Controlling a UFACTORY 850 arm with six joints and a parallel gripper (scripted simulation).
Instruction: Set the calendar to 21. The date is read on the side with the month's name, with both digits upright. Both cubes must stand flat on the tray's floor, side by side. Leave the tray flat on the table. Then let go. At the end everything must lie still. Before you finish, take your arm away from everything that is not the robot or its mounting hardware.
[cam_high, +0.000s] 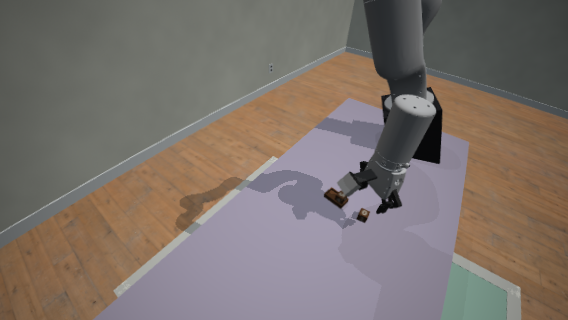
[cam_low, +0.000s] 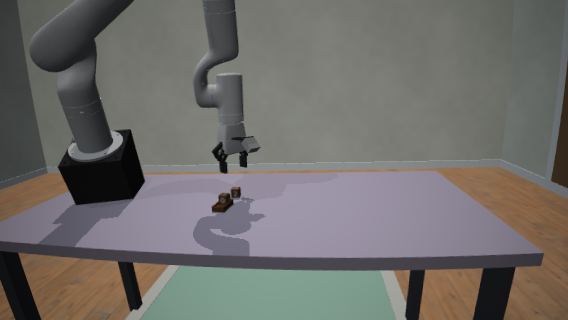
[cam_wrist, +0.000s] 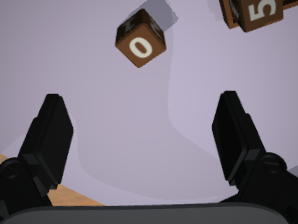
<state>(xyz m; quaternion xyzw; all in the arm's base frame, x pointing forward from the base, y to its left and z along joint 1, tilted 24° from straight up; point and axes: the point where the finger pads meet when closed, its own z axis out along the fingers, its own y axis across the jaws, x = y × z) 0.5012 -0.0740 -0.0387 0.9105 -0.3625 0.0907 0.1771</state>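
Right now the brown cube is 9 cm below my hand. From my hand the other things lie so: digit cube: 3 cm behind, 8 cm to the right, 8 cm below; brown tray: 4 cm behind, 10 cm to the right, 10 cm below.
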